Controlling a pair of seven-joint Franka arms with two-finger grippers.
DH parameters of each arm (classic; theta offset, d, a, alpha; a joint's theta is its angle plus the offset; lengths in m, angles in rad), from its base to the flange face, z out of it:
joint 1: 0 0.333 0 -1.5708
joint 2: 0 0 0 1.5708
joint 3: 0 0.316 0.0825 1.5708
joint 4: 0 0 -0.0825 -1.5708
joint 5: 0 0.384 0 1.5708
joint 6: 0 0 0.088 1.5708
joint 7: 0 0.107 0 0
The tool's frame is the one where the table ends.
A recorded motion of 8 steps. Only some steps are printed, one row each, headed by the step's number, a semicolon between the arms.
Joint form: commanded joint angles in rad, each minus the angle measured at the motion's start. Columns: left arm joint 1, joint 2, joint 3, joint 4, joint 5, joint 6, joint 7; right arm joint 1, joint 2, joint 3, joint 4, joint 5, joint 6, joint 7.
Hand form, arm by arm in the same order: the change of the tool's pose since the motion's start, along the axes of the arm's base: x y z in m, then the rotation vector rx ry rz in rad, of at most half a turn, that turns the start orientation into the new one. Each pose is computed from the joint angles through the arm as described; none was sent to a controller.
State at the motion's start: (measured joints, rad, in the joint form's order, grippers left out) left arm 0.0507 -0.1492 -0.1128 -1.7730 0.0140 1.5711 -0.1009; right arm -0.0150 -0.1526 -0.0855 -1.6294 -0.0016 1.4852 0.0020
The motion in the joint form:
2: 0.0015 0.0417 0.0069 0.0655 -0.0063 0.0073 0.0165; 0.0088 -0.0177 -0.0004 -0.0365 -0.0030 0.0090 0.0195
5: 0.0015 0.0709 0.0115 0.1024 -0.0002 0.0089 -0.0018; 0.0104 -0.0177 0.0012 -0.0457 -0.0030 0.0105 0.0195
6: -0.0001 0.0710 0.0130 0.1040 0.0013 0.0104 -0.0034; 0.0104 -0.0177 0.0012 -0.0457 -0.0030 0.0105 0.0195
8: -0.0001 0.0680 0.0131 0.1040 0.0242 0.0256 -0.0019; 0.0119 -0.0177 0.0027 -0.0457 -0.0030 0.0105 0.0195
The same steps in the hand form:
2: 0.0155 0.0038 0.0103 -0.0141 -0.0303 -0.0090; -0.0042 0.0039 -0.0074 -0.0004 0.0102 -0.0109
5: 0.0255 0.0071 0.0126 -0.0112 -0.0404 0.0132; -0.0039 0.0056 -0.0116 -0.0001 0.0178 -0.0076
6: 0.0258 0.0073 0.0134 -0.0100 -0.0436 0.0146; -0.0039 0.0056 -0.0116 -0.0001 0.0178 -0.0076
8: 0.0266 0.0096 0.0165 0.0121 -0.0629 0.0117; -0.0037 0.0072 -0.0115 -0.0003 0.0178 -0.0047

